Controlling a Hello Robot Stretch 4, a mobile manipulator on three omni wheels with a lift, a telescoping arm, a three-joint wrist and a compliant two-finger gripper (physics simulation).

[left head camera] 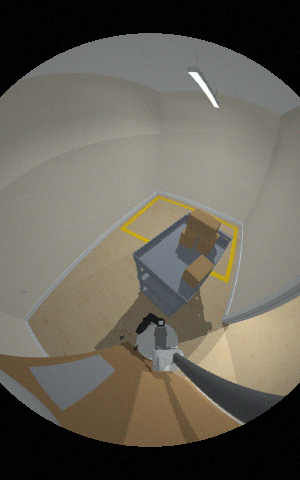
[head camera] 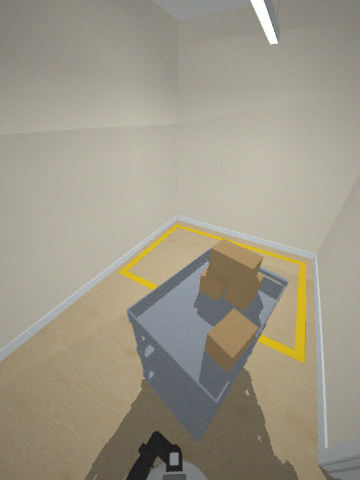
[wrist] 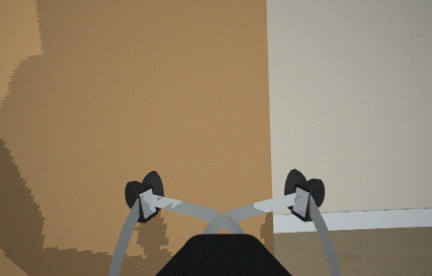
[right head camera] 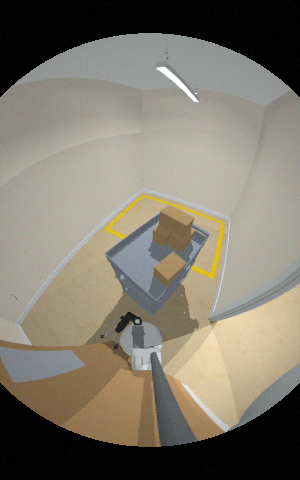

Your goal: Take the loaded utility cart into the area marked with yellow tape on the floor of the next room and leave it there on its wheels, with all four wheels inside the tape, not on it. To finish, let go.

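Places are measured from the robot's base along level axes (x down, y right, z back), in metres.
Where they show: gripper, fingertip midpoint: (left head camera: 126, 344) (wrist: 223, 186) (right head camera: 106, 343).
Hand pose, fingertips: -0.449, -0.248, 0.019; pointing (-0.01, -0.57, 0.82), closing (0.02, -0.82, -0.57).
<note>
Things, the pixels of their top centre, and the offset from my fingertips, as dx, dy, dz. "spot": a spot on its surface instead.
- grey utility cart, surface spot: (head camera: 172, 320) (right head camera: 133, 259) spot: -0.317, +0.243, -0.590
- box, top centre: (head camera: 233, 330) (right head camera: 170, 264) (left head camera: 200, 266) -0.435, +0.465, -0.472
- yellow tape, surface spot: (head camera: 301, 310) (right head camera: 217, 250) (left head camera: 231, 255) spot: +0.476, +1.501, -1.152
The grey utility cart (head camera: 172, 320) (left head camera: 162, 255) (right head camera: 132, 257) stands upright and askew in front of me. Several brown boxes (head camera: 232, 270) (left head camera: 202, 225) (right head camera: 175, 222) are grouped at its far end, and one box (head camera: 232, 335) (left head camera: 198, 270) (right head camera: 170, 267) sits nearer. The cart covers part of the near strip of the yellow tape (head camera: 301, 310) (left head camera: 232, 255) (right head camera: 218, 250). Its near end is outside the outline. Its wheels are hidden. My gripper (left head camera: 128, 342) (right head camera: 109, 341) (wrist: 223, 186) is open and empty, left of my base, apart from the cart and facing the brown door.
The brown door (left head camera: 105, 395) (right head camera: 90, 390) (wrist: 150, 100) is close beside and behind me. Walls with white baseboards run close outside the left, far and right tape strips. A doorway frame edge (head camera: 345, 457) is at the lower right of the head view.
</note>
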